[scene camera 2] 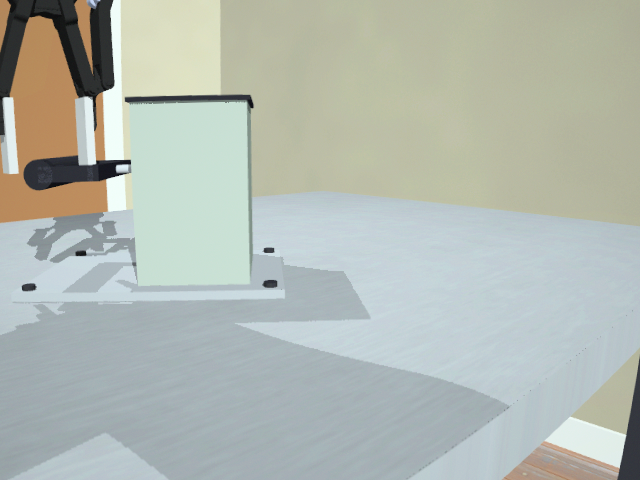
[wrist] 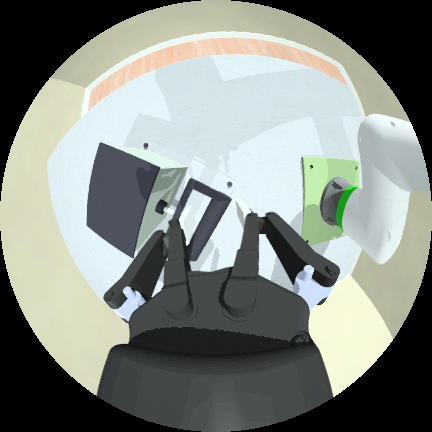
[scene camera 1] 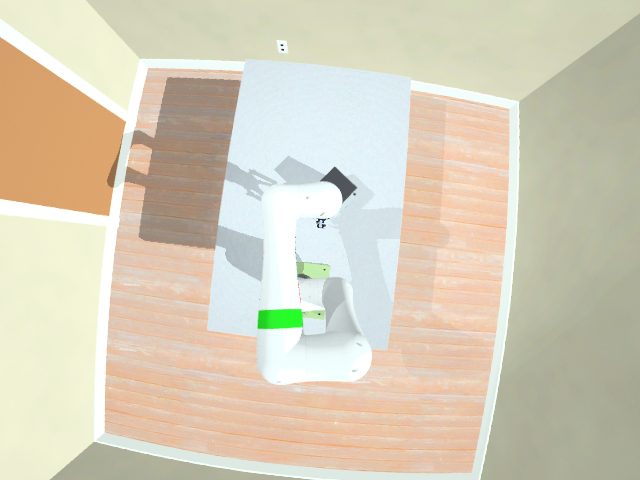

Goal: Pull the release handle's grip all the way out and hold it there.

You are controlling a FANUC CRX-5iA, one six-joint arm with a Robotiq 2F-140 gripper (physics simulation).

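The release handle is a dark rectangular loop with a thick round grip [scene camera 2: 40, 174] [wrist: 210, 225]. A short pale shaft [scene camera 2: 123, 168] joins it to a pale green housing [scene camera 1: 338, 183] [scene camera 2: 191, 196] with a dark top; part of the shaft shows outside the housing. My gripper [scene camera 1: 321, 223] [scene camera 2: 48, 166] [wrist: 214, 210] points down and is partly open. In the second scene view its pale fingertips reach about the grip's height, one on the outer side and one in front of the loop's side arm. The grip appears between them without being clamped. Contact cannot be told. The arm hides the handle in the first scene view.
The housing stands on a pale base plate [scene camera 2: 206, 295] with dark bolts, on the light grey table [scene camera 1: 320, 113] [scene camera 2: 465, 284]. The arm's green mounting plate [scene camera 1: 312, 269] [wrist: 312, 185] lies nearer its base. The white arm [scene camera 1: 281, 258] [wrist: 385, 200] spans above the table.
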